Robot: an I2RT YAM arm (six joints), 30 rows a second.
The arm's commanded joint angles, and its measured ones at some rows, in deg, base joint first. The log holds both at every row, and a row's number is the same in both.
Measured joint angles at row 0:
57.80 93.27 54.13 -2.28 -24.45 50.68
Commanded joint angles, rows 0 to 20:
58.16 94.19 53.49 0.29 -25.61 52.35
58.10 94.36 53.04 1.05 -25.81 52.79
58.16 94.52 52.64 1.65 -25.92 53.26
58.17 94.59 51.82 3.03 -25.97 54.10
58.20 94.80 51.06 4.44 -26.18 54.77
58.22 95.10 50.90 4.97 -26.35 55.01
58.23 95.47 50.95 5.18 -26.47 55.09
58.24 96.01 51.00 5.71 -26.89 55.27
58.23 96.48 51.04 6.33 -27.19 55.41
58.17 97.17 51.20 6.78 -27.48 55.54
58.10 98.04 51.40 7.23 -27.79 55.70
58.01 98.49 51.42 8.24 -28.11 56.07
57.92 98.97 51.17 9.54 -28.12 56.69
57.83 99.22 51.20 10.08 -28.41 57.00
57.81 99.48 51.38 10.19 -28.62 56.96
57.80 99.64 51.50 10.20 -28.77 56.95
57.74 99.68 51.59 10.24 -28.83 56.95
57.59 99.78 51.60 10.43 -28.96 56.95
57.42 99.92 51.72 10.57 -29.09 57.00
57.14 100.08 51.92 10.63 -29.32 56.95
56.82 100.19 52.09 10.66 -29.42 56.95
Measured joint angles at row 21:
57.52 99.66 51.79 8.49 -27.97 56.21
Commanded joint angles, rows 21 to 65:
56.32 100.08 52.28 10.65 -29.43 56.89
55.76 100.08 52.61 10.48 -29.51 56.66
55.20 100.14 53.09 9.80 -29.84 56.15
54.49 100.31 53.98 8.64 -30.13 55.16
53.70 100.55 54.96 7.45 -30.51 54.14
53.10 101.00 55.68 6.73 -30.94 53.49
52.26 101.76 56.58 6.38 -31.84 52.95
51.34 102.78 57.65 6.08 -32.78 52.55
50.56 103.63 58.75 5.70 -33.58 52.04
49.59 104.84 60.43 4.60 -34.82 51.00
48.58 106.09 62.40 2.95 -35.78 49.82
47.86 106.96 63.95 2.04 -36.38 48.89
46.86 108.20 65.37 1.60 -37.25 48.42
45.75 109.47 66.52 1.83 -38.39 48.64
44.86 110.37 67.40 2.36 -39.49 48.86
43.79 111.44 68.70 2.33 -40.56 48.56
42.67 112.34 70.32 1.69 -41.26 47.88
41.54 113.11 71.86 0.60 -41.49 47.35
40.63 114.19 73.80 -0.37 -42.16 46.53
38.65 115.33 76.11 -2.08 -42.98 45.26
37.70 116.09 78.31 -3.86 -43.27 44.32
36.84 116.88 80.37 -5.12 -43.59 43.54
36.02 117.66 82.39 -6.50 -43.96 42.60
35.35 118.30 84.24 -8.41 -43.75 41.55
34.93 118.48 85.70 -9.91 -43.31 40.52
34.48 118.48 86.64 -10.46 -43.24 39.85
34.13 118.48 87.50 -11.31 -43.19 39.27
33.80 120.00 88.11 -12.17 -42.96 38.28
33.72 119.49 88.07 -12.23 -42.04 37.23
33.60 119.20 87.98 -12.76 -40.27 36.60
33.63 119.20 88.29 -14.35 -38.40 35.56
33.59 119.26 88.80 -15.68 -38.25 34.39
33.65 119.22 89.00 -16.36 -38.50 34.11
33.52 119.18 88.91 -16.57 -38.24 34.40
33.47 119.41 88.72 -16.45 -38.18 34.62
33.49 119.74 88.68 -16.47 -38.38 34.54
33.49 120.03 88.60 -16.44 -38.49 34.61
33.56 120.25 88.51 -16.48 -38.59 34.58
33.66 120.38 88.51 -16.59 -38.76 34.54
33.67 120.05 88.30 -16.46 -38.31 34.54
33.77 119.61 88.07 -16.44 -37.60 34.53
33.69 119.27 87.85 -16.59 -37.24 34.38
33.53 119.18 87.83 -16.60 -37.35 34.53
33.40 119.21 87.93 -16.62 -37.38 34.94
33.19 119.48 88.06 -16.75 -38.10 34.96
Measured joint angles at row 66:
33.01 119.11 87.59 -15.64 -37.71 35.86
